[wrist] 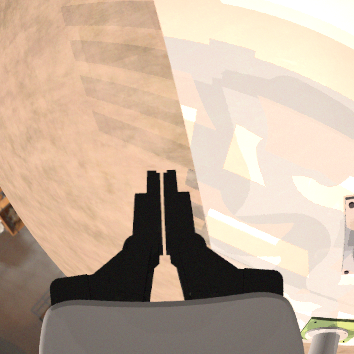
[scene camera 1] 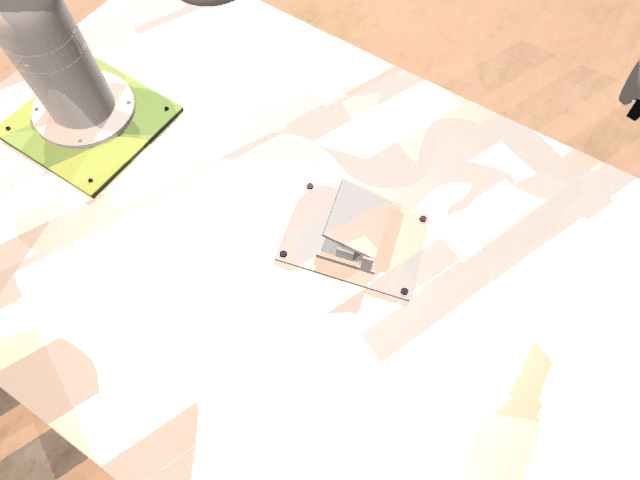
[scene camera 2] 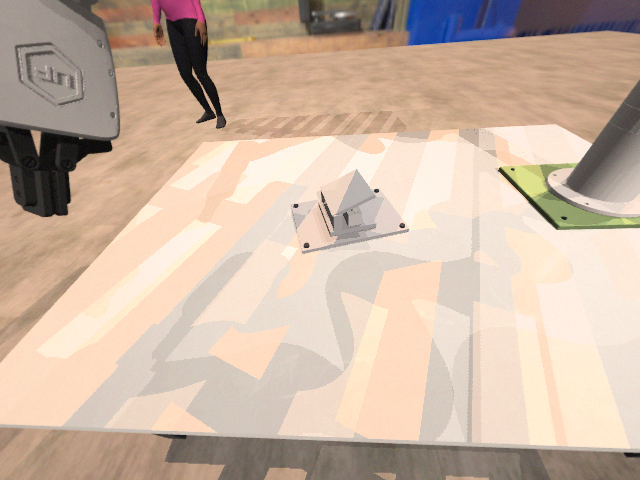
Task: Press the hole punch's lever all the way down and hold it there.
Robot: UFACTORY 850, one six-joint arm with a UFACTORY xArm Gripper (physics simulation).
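Note:
The hole punch (scene camera 1: 345, 264) (scene camera 2: 339, 224) is a small grey block on a flat plate (scene camera 1: 299, 227) (scene camera 2: 390, 217) with dark screws at its corners. Its broad flat lever (scene camera 1: 356, 217) (scene camera 2: 348, 193) is tilted up, with the raised edge toward the robot's base and a gap under it. Part of the plate (wrist: 348, 250) shows at the right edge of the wrist view. My gripper (scene camera 2: 50, 206) (wrist: 161, 186) is shut and empty, points down and is well apart from the punch, high up. A dark fingertip shows at the right edge in scene camera 1.
The punch stands on a pale patterned table (scene camera 1: 232, 335) (scene camera 2: 413, 330). The arm's base stands on a green plate (scene camera 1: 111, 165) (scene camera 2: 537, 206) (wrist: 320, 322). In the wrist view the table's edge runs right of the fingers, with floor (wrist: 100, 165) behind them. A person (scene camera 2: 191, 56) stands beyond the table.

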